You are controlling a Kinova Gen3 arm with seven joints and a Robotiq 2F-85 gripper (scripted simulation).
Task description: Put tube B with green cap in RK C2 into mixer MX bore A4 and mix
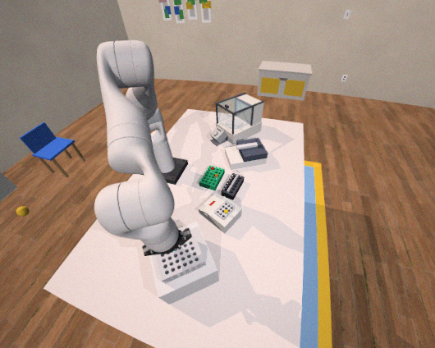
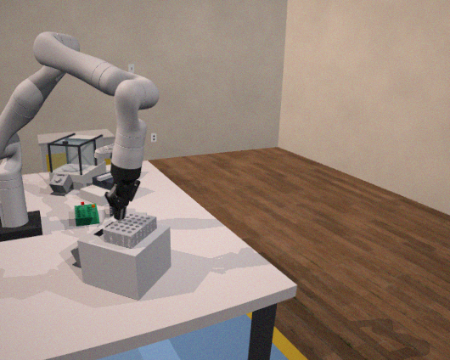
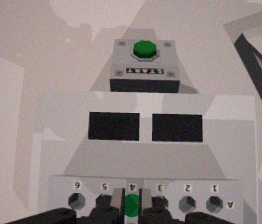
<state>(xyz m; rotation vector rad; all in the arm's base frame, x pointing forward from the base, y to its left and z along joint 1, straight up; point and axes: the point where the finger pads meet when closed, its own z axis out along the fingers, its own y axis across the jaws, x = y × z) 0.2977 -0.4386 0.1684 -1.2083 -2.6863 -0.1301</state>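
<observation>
Now: hand 20 mm short of the grey shaking block, 10 mm to the left of it and 50 mm above it. The rest, counted from my hand: black magnet block: 80 mm ahead, 410 mm to the left, 180 mm below; dry block: 60 mm ahead, 250 mm to the left, 170 mm below; green start key: 100 mm behind, 120 mm to the left, 130 mm below.
</observation>
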